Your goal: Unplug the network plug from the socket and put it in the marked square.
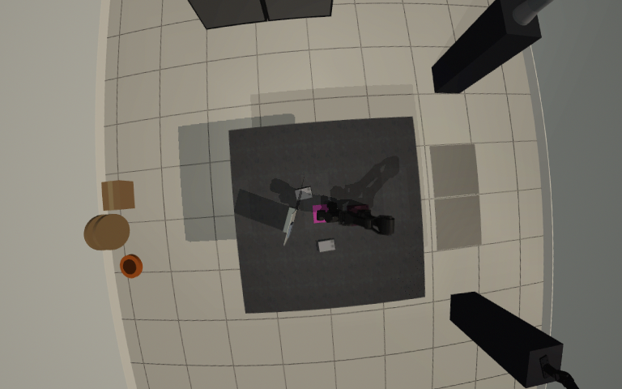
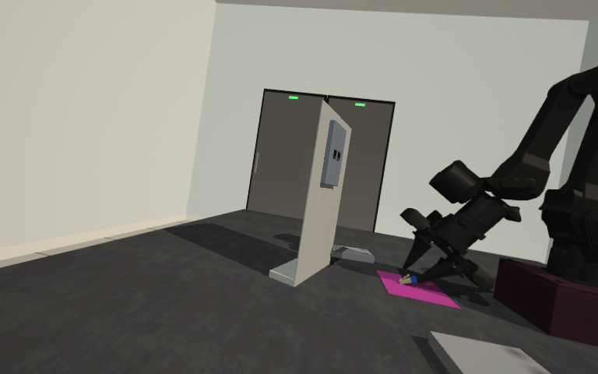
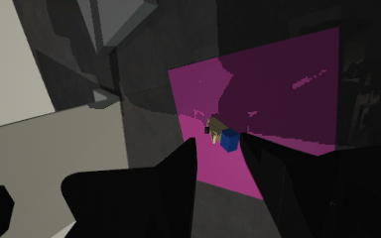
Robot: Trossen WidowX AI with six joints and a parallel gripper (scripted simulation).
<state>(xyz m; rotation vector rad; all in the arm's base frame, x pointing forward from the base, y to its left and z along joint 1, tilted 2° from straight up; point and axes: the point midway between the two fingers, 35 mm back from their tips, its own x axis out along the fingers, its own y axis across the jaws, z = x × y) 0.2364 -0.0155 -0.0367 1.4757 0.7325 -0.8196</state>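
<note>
The network plug lies 10 mm ahead of my gripper tip and 10 mm below it. The rest, counted from my gripper tip: marked square 10 mm behind, 20 mm below; upright panel 200 mm ahead, 50 mm to the left, 120 mm above.
</note>
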